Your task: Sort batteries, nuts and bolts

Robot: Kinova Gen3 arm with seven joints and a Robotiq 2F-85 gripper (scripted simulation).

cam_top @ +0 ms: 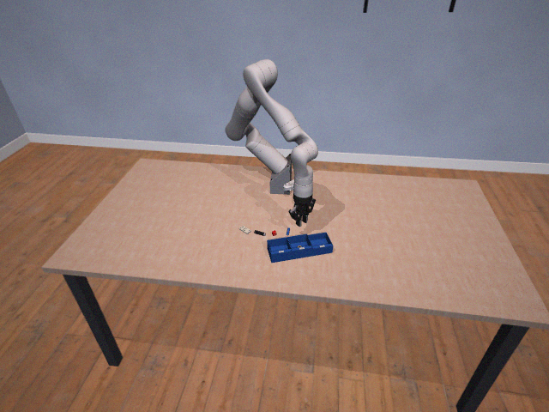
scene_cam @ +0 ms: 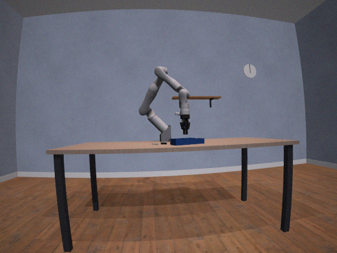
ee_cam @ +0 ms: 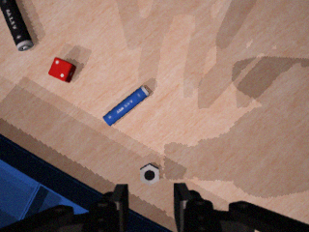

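Now: hand 90 mm above the grey nut. The rest, counted from my hand: brass nut: 80 mm ahead, 80 mm below; then blue battery: 20 mm behind, 60 mm to the right, 90 mm below; then blue bin: 80 mm ahead, 70 mm below.
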